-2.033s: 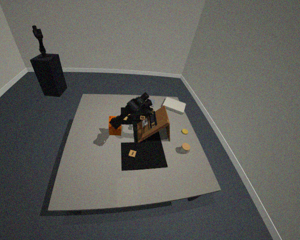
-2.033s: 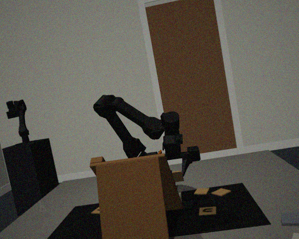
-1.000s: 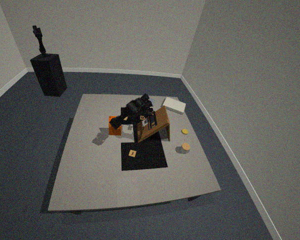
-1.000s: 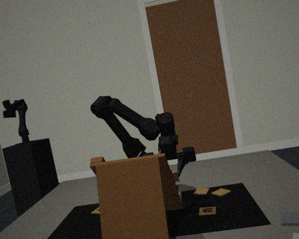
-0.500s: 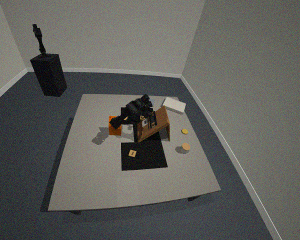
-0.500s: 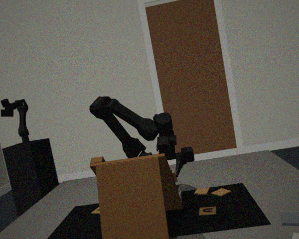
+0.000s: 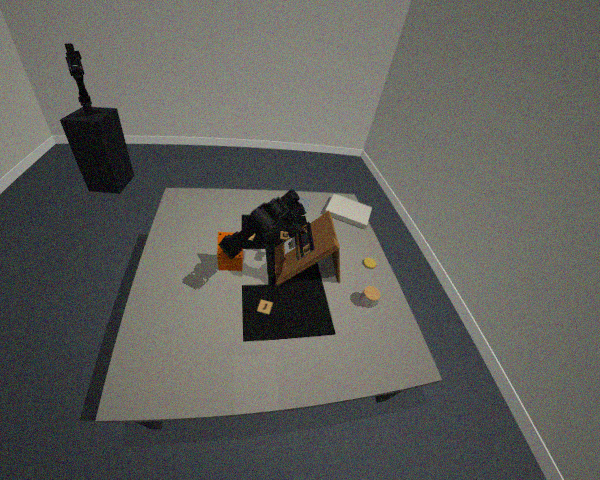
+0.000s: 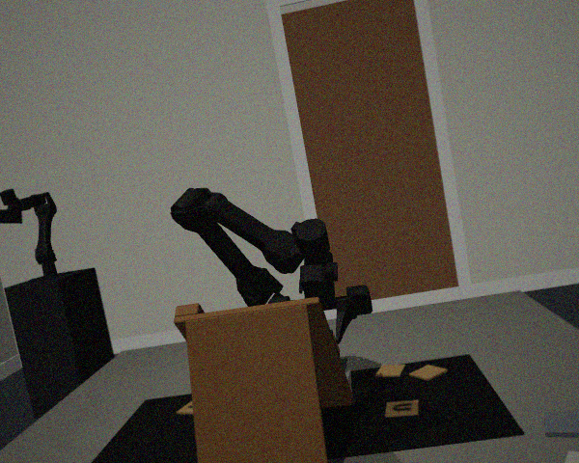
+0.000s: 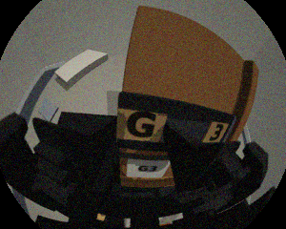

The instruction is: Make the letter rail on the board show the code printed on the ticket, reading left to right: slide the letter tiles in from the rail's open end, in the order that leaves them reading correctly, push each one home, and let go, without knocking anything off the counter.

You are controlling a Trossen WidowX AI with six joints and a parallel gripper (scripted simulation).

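The white ticket lies 6 cm behind my gripper tip, 3 cm to the right of it and 8 cm below it. The rest, counted from my gripper tip: yellow disc 39 cm ahead, 4 cm to the right, 16 cm below; black mat 13 cm behind, 10 cm to the right, 17 cm below; grey-blue card 3 cm ahead, 42 cm to the left, 16 cm below.
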